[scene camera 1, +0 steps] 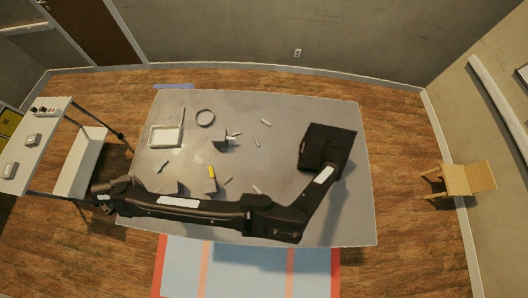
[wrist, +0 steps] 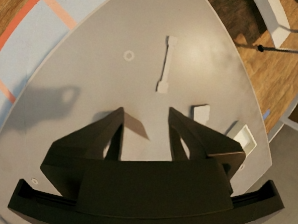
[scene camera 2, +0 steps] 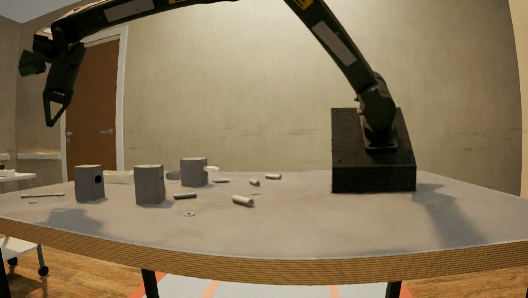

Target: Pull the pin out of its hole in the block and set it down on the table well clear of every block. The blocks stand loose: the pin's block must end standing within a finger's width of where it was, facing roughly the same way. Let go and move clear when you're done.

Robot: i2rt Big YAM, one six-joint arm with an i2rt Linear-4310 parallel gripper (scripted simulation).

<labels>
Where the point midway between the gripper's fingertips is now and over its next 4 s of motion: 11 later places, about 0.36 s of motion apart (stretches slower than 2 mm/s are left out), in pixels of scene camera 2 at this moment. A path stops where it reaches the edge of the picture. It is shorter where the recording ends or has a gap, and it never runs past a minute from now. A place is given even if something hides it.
My gripper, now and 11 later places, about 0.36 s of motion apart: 49,125; 65,133; 115,138; 166,137; 204,142; 211,142; 212,140; 211,136; 211,136; 212,137; 213,139; 212,141
</labels>
